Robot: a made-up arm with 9 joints. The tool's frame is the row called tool.
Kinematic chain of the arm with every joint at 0, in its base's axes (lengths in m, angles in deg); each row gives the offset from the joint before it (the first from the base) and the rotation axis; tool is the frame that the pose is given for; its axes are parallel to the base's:
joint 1: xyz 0 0 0.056 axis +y
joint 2: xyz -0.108 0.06 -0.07 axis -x
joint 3: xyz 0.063 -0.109 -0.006 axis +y
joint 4: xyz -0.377 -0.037 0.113 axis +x
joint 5: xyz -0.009 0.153 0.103 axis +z
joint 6: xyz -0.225 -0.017 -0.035 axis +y
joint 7: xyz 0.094 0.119 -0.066 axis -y
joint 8: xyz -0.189 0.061 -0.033 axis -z
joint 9: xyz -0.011 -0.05 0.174 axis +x
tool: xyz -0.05 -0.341 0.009
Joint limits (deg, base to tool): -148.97..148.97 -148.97..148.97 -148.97..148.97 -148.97..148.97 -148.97..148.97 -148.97..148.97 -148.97..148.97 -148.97..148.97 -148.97..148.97
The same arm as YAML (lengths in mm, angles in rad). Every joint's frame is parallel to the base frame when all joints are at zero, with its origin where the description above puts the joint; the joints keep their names.
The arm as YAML. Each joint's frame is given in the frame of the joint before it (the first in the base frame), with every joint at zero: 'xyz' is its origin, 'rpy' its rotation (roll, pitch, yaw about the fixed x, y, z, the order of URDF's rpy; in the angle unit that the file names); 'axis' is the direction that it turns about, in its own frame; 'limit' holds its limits. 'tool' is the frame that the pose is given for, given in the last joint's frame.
units:
  length: mm
  angle: rad
joints:
  - name: joint 1
    type: revolute
    origin:
      xyz: [0.0, 0.0, 56.0]
      rpy: [0.0, 0.0, 0.0]
    axis: [0.0, 1.0, 0.0]
    limit:
      lower: -2.6
      upper: 2.6
  - name: joint 2
    type: revolute
    origin:
      xyz: [-108.0, 60.0, -70.0]
      rpy: [0.0, 0.0, 0.0]
    axis: [-1.0, 0.0, 0.0]
    limit:
      lower: -2.6
      upper: 2.6
  - name: joint 3
    type: revolute
    origin:
      xyz: [63.0, -109.0, -6.0]
      rpy: [0.0, 0.0, 0.0]
    axis: [0.0, 1.0, 0.0]
    limit:
      lower: -2.6
      upper: 2.6
  - name: joint 4
    type: revolute
    origin:
      xyz: [-377.0, -37.0, 113.0]
      rpy: [0.0, 0.0, 0.0]
    axis: [1.0, 0.0, 0.0]
    limit:
      lower: -2.6
      upper: 2.6
  - name: joint 5
    type: revolute
    origin:
      xyz: [-9.0, 153.0, 103.0]
      rpy: [0.0, 0.0, 0.0]
    axis: [0.0, 0.0, 1.0]
    limit:
      lower: -2.6
      upper: 2.6
  - name: joint 6
    type: revolute
    origin:
      xyz: [-225.0, -17.0, -35.0]
      rpy: [0.0, 0.0, 0.0]
    axis: [0.0, 1.0, 0.0]
    limit:
      lower: -2.6
      upper: 2.6
  - name: joint 7
    type: revolute
    origin:
      xyz: [94.0, 119.0, -66.0]
      rpy: [0.0, 0.0, 0.0]
    axis: [0.0, -1.0, 0.0]
    limit:
      lower: -2.6
      upper: 2.6
  - name: joint 8
    type: revolute
    origin:
      xyz: [-189.0, 61.0, -33.0]
      rpy: [0.0, 0.0, 0.0]
    axis: [0.0, 0.0, -1.0]
    limit:
      lower: -2.6
      upper: 2.6
  - name: joint 9
    type: revolute
    origin:
      xyz: [-11.0, -50.0, 174.0]
      rpy: [0.0, 0.0, 0.0]
    axis: [1.0, 0.0, 0.0]
    limit:
      lower: -2.6
      upper: 2.6
tool:
  origin:
    xyz: [-50.0, -341.0, 9.0]
    rpy: [0.0, 0.0, 0.0]

